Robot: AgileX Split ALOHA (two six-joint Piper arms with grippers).
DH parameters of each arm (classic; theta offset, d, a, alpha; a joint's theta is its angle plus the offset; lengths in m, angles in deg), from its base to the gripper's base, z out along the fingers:
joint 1: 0 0.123 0 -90
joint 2: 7.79 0 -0.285 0
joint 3: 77.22 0 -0.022 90
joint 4: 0 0.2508 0 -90
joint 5: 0 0 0.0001 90
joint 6: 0 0.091 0 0
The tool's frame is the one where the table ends.
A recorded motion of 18 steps. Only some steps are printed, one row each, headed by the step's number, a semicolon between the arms.
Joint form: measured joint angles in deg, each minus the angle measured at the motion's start. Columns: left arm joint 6, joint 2, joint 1, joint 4, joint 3, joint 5; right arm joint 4, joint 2, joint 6, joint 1, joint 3, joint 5.
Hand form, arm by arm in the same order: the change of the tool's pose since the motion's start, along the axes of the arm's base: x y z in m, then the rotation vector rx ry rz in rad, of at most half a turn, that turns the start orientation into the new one. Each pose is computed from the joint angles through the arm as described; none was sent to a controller.
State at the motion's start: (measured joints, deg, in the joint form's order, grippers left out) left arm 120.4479 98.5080 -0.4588 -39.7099 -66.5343 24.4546; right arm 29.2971 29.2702 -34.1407 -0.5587 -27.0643 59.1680
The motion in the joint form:
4: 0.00 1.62 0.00 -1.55 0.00 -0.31; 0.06 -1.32 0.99 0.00 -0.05 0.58
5: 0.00 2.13 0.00 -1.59 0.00 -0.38; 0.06 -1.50 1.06 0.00 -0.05 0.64
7: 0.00 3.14 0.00 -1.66 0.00 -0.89; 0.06 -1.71 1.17 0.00 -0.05 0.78
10: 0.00 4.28 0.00 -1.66 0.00 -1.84; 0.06 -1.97 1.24 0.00 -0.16 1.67
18: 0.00 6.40 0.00 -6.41 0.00 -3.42; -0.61 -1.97 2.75 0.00 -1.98 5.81
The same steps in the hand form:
4: 0.0038 -0.0005 -0.0098 -0.0221 0.0243 0.0157; -0.0040 0.0003 0.0015 0.0102 -0.0079 -0.0074
5: 0.0048 -0.0005 -0.0131 -0.0222 0.0323 0.0169; -0.0045 0.0004 0.0016 0.0108 -0.0096 -0.0078
7: 0.0071 0.0000 -0.0195 -0.0203 0.0432 0.0227; -0.0052 0.0004 0.0018 0.0118 -0.0103 -0.0079
10: 0.0100 0.0009 -0.0265 -0.0147 0.0504 0.0323; -0.0070 0.0008 0.0019 0.0120 -0.0027 -0.0013
18: 0.0158 0.0004 -0.0383 -0.0757 0.0684 0.0914; -0.0119 0.0015 0.0077 0.0112 0.0402 0.0130

